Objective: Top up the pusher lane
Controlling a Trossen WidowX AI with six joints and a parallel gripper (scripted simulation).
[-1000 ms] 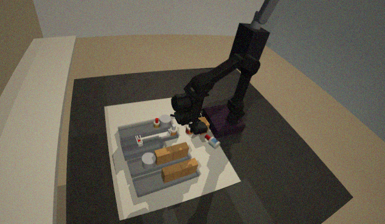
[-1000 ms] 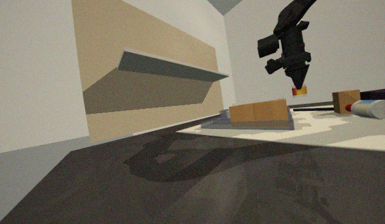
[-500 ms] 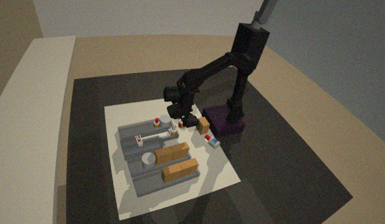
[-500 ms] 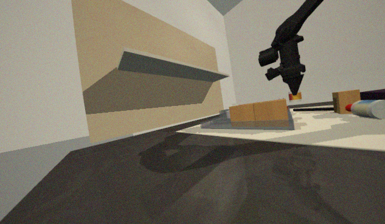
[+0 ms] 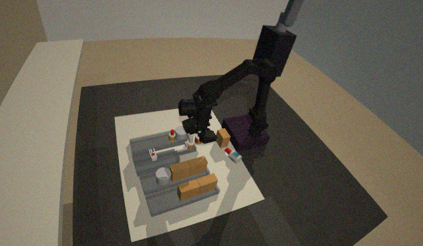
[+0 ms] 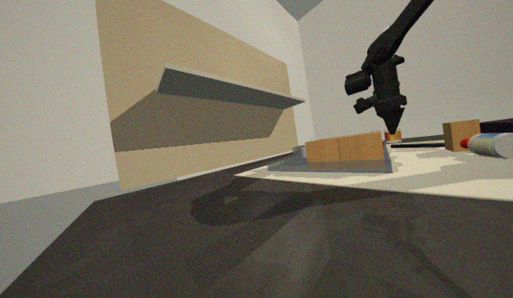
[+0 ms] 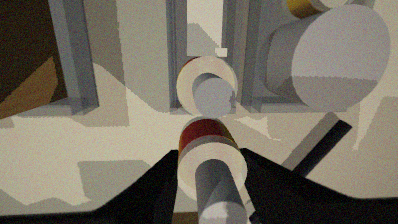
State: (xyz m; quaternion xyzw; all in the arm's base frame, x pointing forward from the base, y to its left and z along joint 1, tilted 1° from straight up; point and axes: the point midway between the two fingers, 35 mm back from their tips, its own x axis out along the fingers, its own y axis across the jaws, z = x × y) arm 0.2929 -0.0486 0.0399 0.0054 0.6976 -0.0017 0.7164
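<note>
The black stick is 10 cm to the right of my gripper tip, 6 cm behind it and 5 cm below it. Round my gripper tip: white pusher rod: 15 cm ahead, 3 cm to the left, 1 cm below.
</note>
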